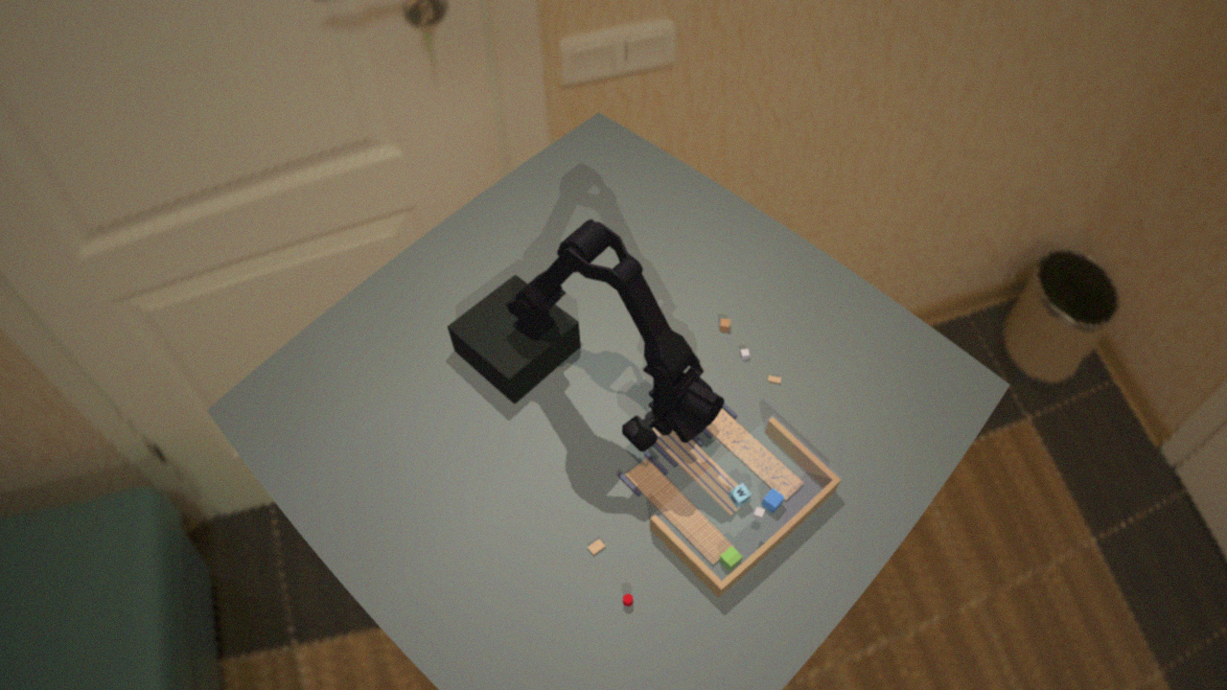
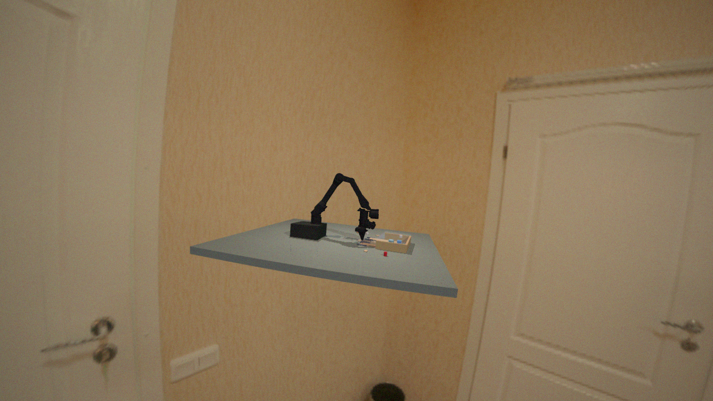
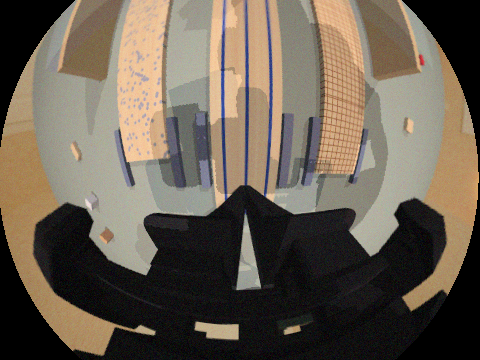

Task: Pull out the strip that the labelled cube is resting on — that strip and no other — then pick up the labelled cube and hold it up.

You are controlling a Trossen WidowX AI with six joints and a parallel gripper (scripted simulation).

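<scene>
The light-blue labelled cube lies 20 cm ahead of my gripper tip, 2 cm to the right of it and 2 cm above it.
</scene>
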